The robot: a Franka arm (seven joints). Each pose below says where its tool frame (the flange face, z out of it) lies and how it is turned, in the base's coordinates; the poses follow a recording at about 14 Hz.
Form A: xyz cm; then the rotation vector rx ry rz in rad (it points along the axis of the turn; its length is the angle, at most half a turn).
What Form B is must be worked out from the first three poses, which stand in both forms.
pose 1, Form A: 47.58 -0.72 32.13 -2.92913 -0.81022 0.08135
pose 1, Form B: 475.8 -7.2 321.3 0.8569 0.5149 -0.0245 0.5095 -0.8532 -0.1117
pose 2, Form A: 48.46 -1.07 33.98 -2.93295 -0.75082 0.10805
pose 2, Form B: 484.6 -10.7 339.8 0.8750 0.4824 -0.0411 0.4744 -0.8713 -0.1260
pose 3, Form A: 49.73 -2.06 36.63 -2.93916 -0.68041 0.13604
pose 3, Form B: 497.3 -20.6 366.3 0.8948 0.4424 -0.0600 0.4315 -0.8915 -0.1383
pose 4, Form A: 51.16 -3.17 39.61 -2.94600 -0.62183 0.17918
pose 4, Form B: 511.6 -31.7 396.1 0.9083 0.4086 -0.0898 0.3937 -0.9075 -0.1465
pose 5, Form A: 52.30 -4.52 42.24 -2.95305 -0.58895 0.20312
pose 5, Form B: 523.0 -45.2 422.4 0.9151 0.3887 -0.1072 0.3721 -0.9165 -0.1467
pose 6, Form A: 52.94 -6.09 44.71 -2.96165 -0.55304 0.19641
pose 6, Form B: 529.4 -60.9 447.1 0.9247 0.3660 -0.1048 0.3501 -0.9257 -0.1435
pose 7, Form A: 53.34 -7.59 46.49 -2.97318 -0.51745 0.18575
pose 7, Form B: 533.4 -75.9 464.9 0.9341 0.3426 -0.1003 0.3282 -0.9347 -0.1367
